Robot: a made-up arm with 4 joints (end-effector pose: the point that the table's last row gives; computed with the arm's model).
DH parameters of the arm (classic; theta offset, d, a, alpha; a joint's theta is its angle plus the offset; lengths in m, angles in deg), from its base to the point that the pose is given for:
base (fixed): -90 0.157 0 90
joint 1: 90 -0.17 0.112 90
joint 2: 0 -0.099 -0.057 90
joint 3: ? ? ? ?
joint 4: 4.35 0 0.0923 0
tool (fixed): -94.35 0.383 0 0
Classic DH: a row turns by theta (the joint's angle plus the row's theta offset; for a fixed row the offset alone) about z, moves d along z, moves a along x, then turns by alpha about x.
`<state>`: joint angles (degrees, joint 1 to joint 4).
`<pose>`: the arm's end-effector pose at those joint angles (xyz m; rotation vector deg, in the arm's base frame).
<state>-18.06 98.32 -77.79 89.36</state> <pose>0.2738 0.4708 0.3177 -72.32 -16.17 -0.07</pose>
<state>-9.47 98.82 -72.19 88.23</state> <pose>0.2378 0.4920 0.2410 -80.69 -22.19 3.80</pose>
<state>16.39 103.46 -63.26 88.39</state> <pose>0.1860 0.4711 0.0114 -106.28 -32.42 14.56</pose>
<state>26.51 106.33 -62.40 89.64</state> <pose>0.1845 0.4359 -0.0692 -116.79 -34.17 17.73</pose>
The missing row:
joint 3: -90 -0.027 0.12 -90
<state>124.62 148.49 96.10 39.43</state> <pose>0.2015 0.1628 0.4112 -8.69 -58.70 -163.04</pose>
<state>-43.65 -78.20 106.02 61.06</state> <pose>0.1371 -0.3771 0.0991 137.04 12.56 -26.56</pose>
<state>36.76 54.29 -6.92 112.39</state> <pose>-0.1486 0.3021 0.1888 -81.24 4.40 110.92</pose>
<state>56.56 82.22 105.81 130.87</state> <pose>0.2655 -0.1516 0.3976 -5.89 49.64 -135.41</pose>
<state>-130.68 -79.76 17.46 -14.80</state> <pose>0.5339 -0.2634 0.1748 105.55 68.43 77.48</pose>
